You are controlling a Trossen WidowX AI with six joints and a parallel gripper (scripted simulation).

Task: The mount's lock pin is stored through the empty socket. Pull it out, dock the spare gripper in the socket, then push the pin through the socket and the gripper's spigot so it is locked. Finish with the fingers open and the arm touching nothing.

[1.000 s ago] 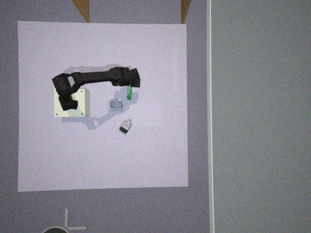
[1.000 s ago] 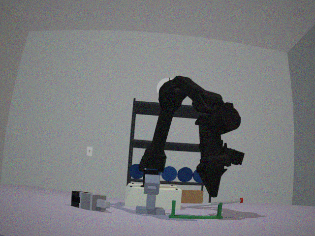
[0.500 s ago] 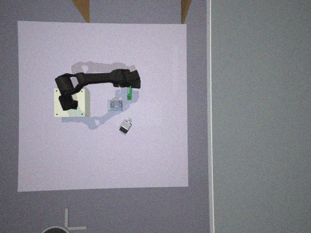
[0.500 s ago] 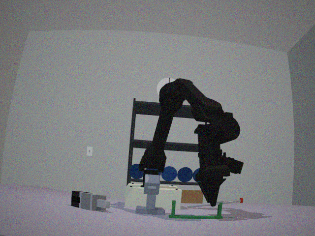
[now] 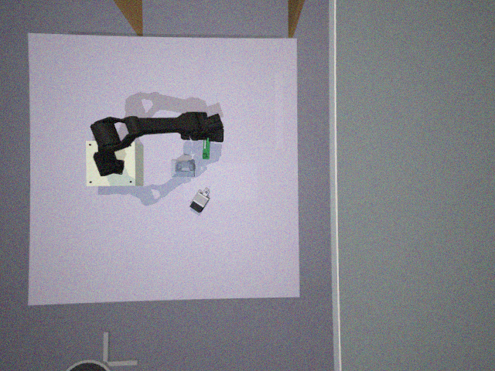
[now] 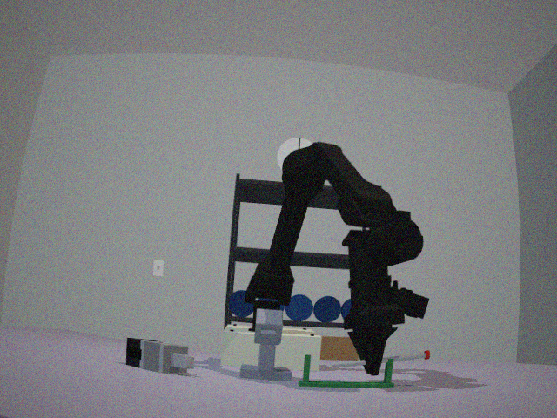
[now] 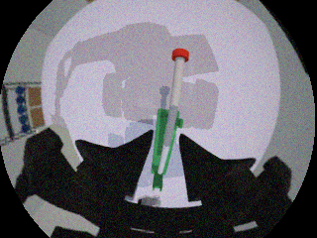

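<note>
My gripper tip is 40 mm to the left of the green cradle. The rest, counted from my gripper tip: black spare gripper: 310 mm to the right, 30 mm ahead; socket: 170 mm to the right, 70 mm behind, 40 mm above.
</note>
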